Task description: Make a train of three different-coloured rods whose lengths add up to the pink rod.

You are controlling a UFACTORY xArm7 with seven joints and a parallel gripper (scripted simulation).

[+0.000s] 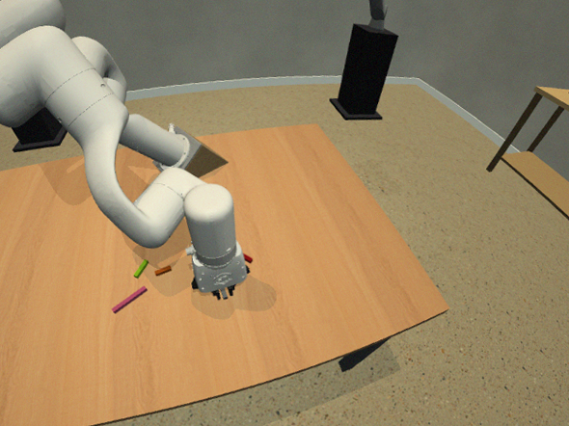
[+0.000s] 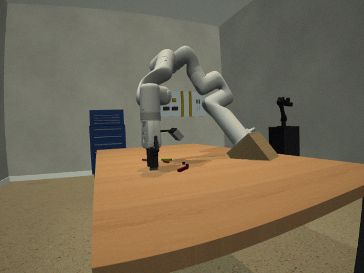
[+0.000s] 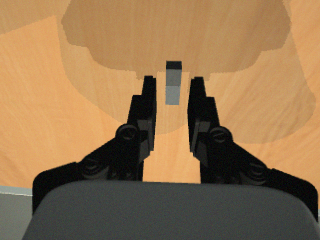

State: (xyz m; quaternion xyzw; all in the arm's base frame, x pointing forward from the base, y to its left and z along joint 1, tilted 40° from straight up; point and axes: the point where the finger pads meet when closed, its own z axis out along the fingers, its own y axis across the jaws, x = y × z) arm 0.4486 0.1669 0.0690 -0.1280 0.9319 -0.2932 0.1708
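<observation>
The grey rod lies 30 mm below my hand. Round my hand: orange rod: 140 mm to the right, 90 mm behind, 30 mm below; lime rod: 200 mm to the right, 100 mm behind, 30 mm below; red rod: 100 mm behind, 50 mm to the left, 30 mm below.
</observation>
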